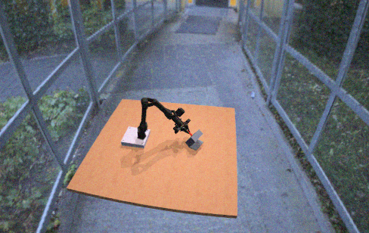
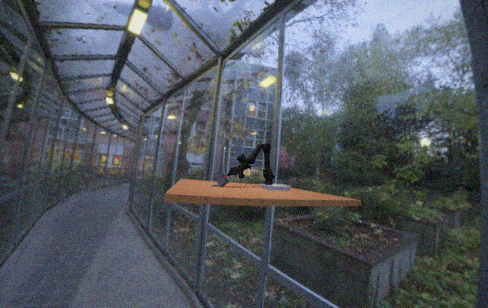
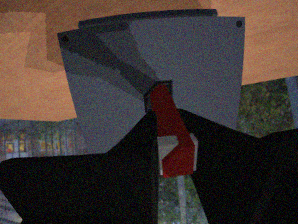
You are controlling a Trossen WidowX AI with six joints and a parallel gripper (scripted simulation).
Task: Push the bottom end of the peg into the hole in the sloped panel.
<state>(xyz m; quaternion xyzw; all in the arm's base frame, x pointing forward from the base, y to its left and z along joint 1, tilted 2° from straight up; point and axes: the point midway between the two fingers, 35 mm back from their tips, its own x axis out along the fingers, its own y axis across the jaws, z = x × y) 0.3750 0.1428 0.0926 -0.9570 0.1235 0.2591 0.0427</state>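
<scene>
Right now the grey sloped panel is 5 cm ahead of my gripper tip, 1 cm to the right of it and 3 cm below it. Round my gripper tip: red peg 1 cm behind, 1 cm above.
</scene>
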